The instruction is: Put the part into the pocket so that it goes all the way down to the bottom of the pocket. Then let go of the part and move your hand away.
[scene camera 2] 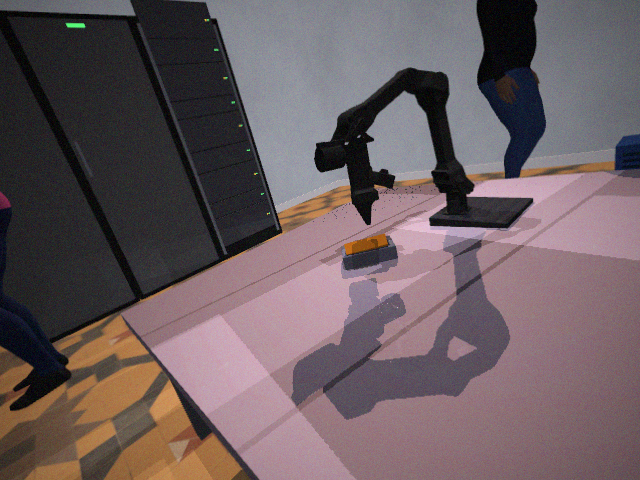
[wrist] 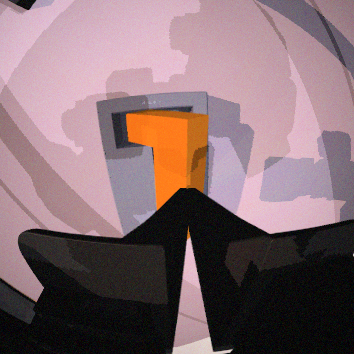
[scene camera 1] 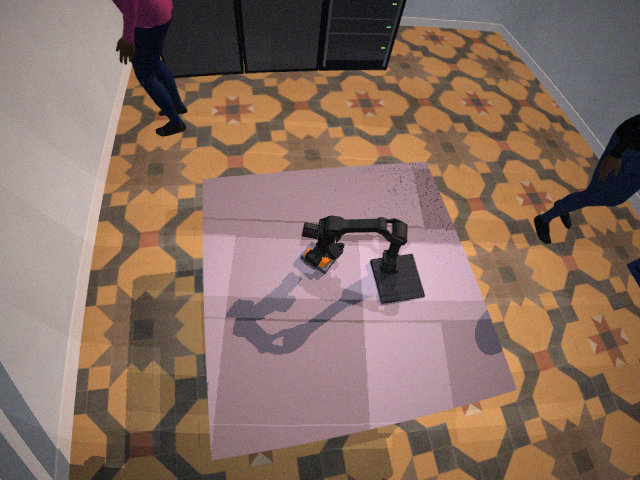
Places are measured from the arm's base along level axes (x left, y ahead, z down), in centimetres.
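Where they show: gripper, fingertip midpoint: (scene camera 2: pixel 368 224) (wrist: pixel 186 195) (scene camera 1: pixel 320 255); arm's base at its link origin: (scene camera 2: pixel 457 211) (scene camera 1: pixel 387 268).
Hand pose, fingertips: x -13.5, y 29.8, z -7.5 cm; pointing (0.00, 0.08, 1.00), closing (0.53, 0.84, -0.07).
Note:
Things, the pixels of their centre, and the offset from my fingertips. Level surfaces: height alone.
- orange part at the middle of its body: (wrist: pixel 166 175) (scene camera 2: pixel 366 247) (scene camera 1: pixel 317 257) dz +6.5, dx -2.0, dy +0.1 cm
- grey block at the middle of its body: (wrist: pixel 157 168) (scene camera 2: pixel 368 252) (scene camera 1: pixel 318 257) dz +8.1, dx -2.3, dy -0.6 cm
- pink table top at its surface level: dz +9.9 cm
The orange part (scene camera 1: pixel 324 262) (scene camera 2: pixel 367 244) (wrist: pixel 170 160) has a long bar with a short arm at one end. It sits in the pocket of the grey block (scene camera 2: pixel 369 258) (wrist: pixel 131 185) and stands proud of the rim. In the wrist view, dark pocket shows beside and beyond the short arm. The pocket's bottom under the part is hidden, so its exact depth cannot be told. My gripper (scene camera 1: pixel 314 257) (scene camera 2: pixel 368 223) (wrist: pixel 186 195) is shut and empty, fingertips together. It hangs above the part, apart from it in the second scene view, and hides the bar's near end in the wrist view.
The block rests on the pink table top (scene camera 1: pixel 289 387) (scene camera 2: pixel 542 320). The arm's black base plate (scene camera 1: pixel 400 286) (scene camera 2: pixel 496 211) stands to the right of the block. Dark cabinets (scene camera 1: pixel 281 36) (scene camera 2: pixel 77 129) and two people are beyond the table. Arm shadows cross the table top.

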